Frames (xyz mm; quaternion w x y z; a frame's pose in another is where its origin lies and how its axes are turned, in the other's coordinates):
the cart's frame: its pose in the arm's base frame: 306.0 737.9 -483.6 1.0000 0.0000 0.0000 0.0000
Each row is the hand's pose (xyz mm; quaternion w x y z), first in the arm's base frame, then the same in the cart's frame.
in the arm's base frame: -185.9 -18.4 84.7 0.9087 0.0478 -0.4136 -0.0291
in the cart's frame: -491.9 -756.3 568.3 0.9087 0.0478 -0.4136 -0.0291
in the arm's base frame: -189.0 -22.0 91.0 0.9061 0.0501 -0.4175 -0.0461
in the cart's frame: -495.0 -759.9 574.6 0.9061 0.0501 -0.4175 -0.0461
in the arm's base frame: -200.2 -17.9 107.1 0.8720 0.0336 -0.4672 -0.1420
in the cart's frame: -506.2 -755.8 590.7 0.8720 0.0336 -0.4672 -0.1420
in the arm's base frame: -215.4 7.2 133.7 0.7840 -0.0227 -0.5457 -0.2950
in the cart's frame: -521.4 -730.7 617.3 0.7840 -0.0227 -0.5457 -0.2950
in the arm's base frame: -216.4 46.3 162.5 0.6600 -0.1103 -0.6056 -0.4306
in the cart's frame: -522.4 -691.6 646.1 0.6600 -0.1103 -0.6056 -0.4306
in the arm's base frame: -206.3 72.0 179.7 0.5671 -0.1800 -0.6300 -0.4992
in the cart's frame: -512.3 -665.9 663.3 0.5671 -0.1800 -0.6300 -0.4992
